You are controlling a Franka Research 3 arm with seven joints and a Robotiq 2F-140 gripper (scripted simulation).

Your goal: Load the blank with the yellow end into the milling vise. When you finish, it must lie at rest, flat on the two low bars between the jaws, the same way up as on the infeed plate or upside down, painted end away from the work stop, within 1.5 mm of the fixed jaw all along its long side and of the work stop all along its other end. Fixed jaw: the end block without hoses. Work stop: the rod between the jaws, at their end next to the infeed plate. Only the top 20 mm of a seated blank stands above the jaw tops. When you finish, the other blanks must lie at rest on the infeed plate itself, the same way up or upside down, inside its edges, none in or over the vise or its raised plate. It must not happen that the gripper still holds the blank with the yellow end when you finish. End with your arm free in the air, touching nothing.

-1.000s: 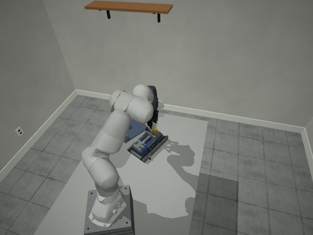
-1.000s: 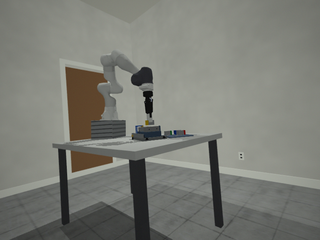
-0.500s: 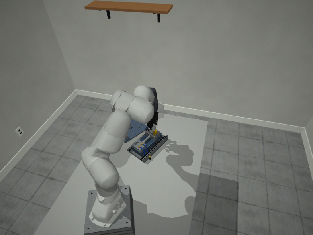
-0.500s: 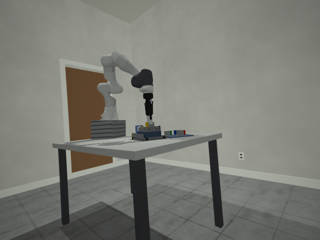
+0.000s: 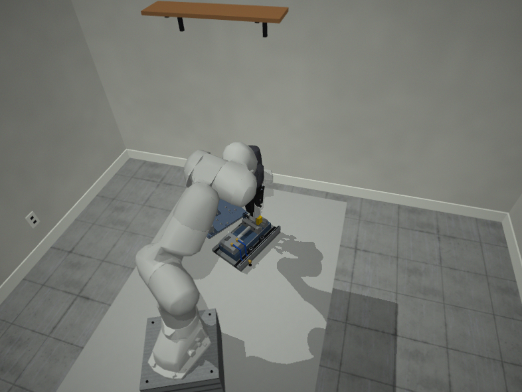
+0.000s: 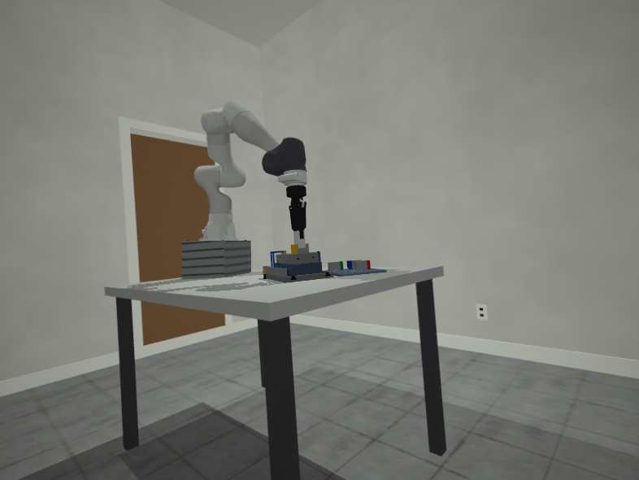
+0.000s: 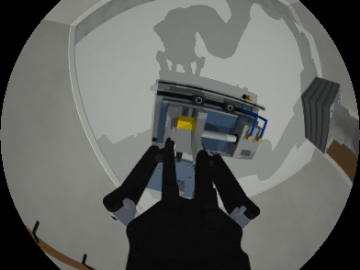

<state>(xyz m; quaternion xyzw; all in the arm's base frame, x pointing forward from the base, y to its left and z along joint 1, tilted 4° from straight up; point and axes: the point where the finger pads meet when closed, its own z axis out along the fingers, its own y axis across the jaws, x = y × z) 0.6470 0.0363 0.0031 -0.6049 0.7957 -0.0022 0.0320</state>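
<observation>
The work stop rod is 60 mm below my hand, 50 mm to the left of it and 10 mm ahead of it. The rest, counted from my hand: milling vise 110 mm below, 70 mm behind, 20 mm to the left; green-ended blank 240 mm to the left, 120 mm below, 70 mm behind; yellow-ended blank 40 mm below.
</observation>
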